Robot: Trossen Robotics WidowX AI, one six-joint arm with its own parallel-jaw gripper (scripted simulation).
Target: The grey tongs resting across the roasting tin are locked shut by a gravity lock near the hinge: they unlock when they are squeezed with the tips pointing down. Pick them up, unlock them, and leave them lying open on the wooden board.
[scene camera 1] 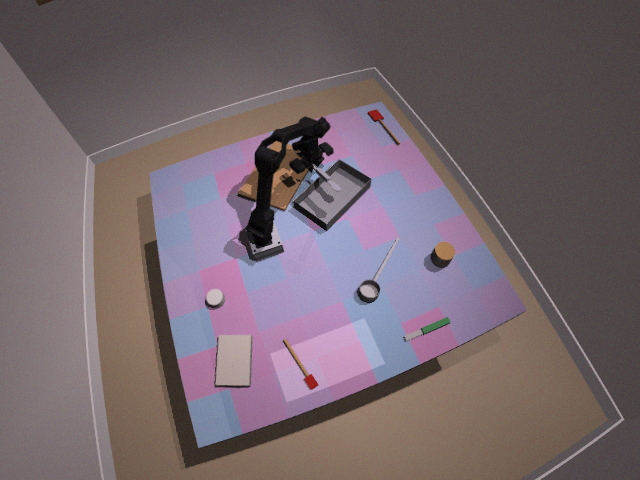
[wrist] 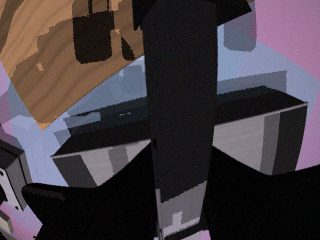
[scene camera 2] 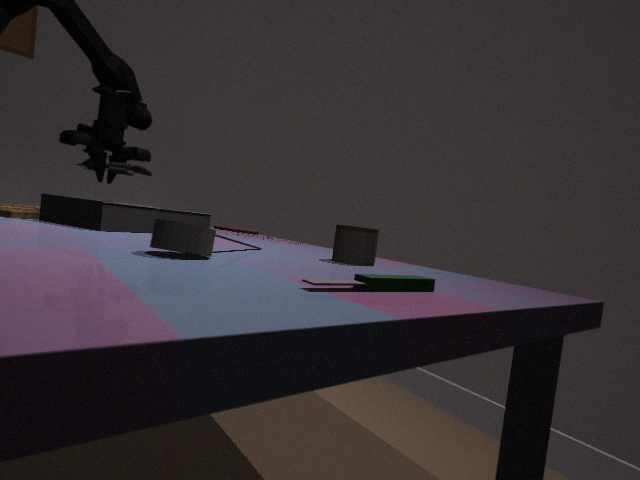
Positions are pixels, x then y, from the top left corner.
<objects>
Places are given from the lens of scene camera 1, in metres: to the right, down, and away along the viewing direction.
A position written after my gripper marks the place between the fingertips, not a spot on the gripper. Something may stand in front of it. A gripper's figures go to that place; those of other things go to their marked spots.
my gripper (scene camera 1: 312, 171): -0.03, -0.29, 1.46
slab (scene camera 1: 234, 356): -0.30, 0.41, 1.16
roasting tin (scene camera 1: 319, 202): 0.00, -0.16, 1.50
wooden board (scene camera 1: 285, 182): -0.15, -0.26, 1.55
The marked spots on the roasting tin and the slab are 0.73 m apart.
</objects>
